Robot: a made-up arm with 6 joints.
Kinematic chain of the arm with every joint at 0, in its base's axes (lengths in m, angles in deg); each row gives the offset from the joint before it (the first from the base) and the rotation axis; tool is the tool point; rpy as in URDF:
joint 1: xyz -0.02 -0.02 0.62 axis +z
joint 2: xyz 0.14 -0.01 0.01 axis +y
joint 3: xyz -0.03 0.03 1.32 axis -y
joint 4: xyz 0.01 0 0.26 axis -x
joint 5: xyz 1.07 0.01 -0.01 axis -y
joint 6: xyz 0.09 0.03 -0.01 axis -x
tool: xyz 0.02 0 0.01 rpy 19.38 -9.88 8.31
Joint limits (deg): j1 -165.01..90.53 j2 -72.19..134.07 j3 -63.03..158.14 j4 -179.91..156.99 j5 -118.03..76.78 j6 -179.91..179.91
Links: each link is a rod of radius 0.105 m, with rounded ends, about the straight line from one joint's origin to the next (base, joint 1, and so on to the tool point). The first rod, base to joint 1, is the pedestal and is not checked.
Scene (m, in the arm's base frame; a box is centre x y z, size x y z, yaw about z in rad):
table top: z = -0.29
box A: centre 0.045 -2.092 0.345 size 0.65 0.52 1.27 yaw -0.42
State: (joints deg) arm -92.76 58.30 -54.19 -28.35 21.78 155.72
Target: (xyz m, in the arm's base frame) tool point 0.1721 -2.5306 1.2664
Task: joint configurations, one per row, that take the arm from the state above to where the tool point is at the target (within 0.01 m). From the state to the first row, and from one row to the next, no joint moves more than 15 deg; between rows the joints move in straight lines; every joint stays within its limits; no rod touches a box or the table.
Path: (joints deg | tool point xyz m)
1: -78.57 59.99 -39.53 -31.89 21.71 153.60 | 0.2997 -1.3448 0.0946
2: -64.37 61.69 -24.86 -35.44 21.63 151.47 | 0.7402 -1.4915 0.1132
3: -50.18 63.38 -10.20 -38.98 21.56 149.35 | 1.2513 -1.4717 0.1920
4: -35.98 65.07 4.47 -42.52 21.49 147.23 | 1.7620 -1.2587 0.3251
5: -48.65 64.33 15.22 -39.90 22.75 149.16 | 1.5478 -1.7337 0.5272
6: -61.32 63.60 25.98 -37.28 24.02 151.09 | 1.1876 -2.1337 0.7571
7: -73.99 62.86 36.73 -34.66 25.29 153.02 | 0.7131 -2.4105 1.0067
8: -86.67 62.12 47.49 -32.04 26.56 154.95 | 0.1719 -2.5306 1.2664

